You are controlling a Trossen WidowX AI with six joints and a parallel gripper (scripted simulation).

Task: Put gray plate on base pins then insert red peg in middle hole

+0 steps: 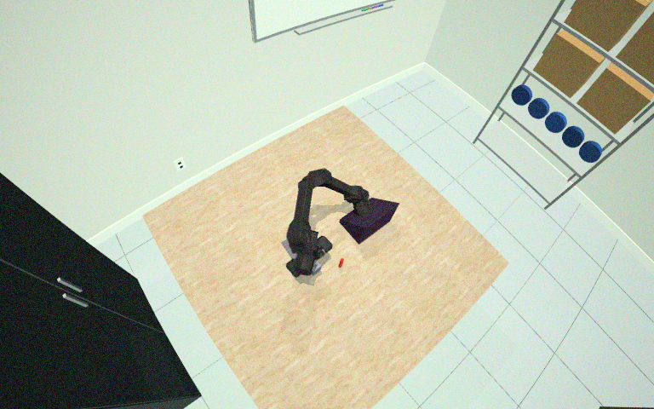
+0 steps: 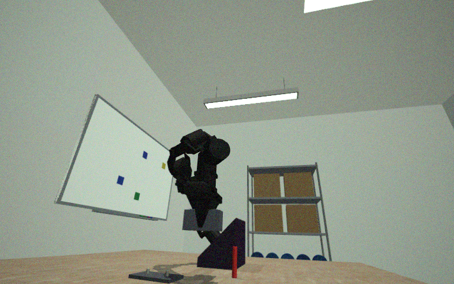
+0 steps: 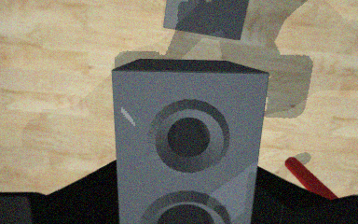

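Now: the base 20 mm behind my gripper tip, 120 mm to the right of it and 120 mm below it. From my gripper tip the other things lie so: red peg 130 mm behind, 50 mm to the left, 90 mm below; gray plate 30 mm above.
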